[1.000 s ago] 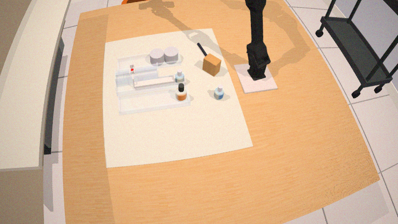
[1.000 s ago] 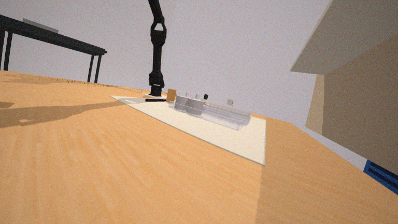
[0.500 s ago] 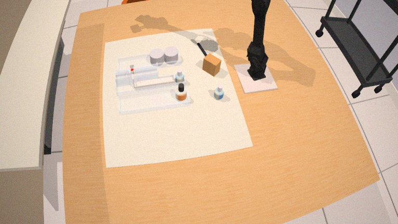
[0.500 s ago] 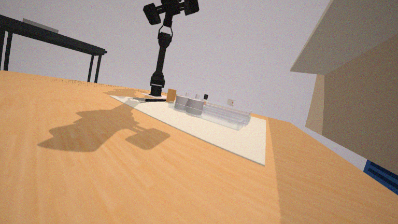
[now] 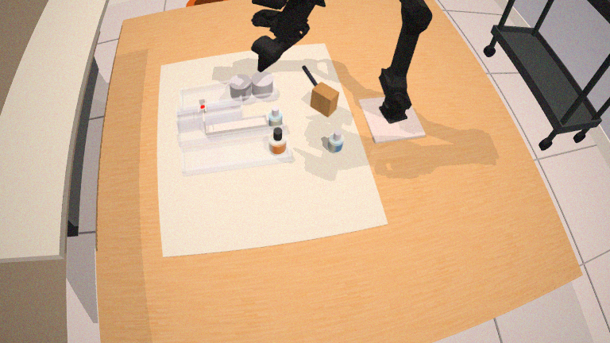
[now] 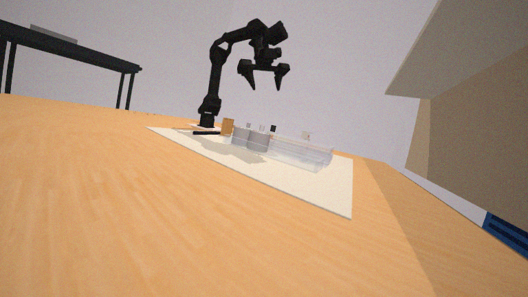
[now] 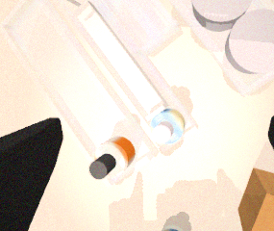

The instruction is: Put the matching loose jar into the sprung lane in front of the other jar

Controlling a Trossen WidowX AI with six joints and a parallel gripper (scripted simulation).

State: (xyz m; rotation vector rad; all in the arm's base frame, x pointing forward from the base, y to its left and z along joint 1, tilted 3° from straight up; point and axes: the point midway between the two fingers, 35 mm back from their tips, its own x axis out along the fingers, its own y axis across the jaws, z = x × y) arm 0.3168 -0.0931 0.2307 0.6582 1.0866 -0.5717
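Now: gripper tip 15 cm past the cardboard box, 3 cm to the right of it and 16 cm above it. From my gripper tip the other things lie so: red mark 17 cm ahead, 3 cm to the right, 13 cm below; then black stick 16 cm behind, 7 cm to the right, 19 cm below.
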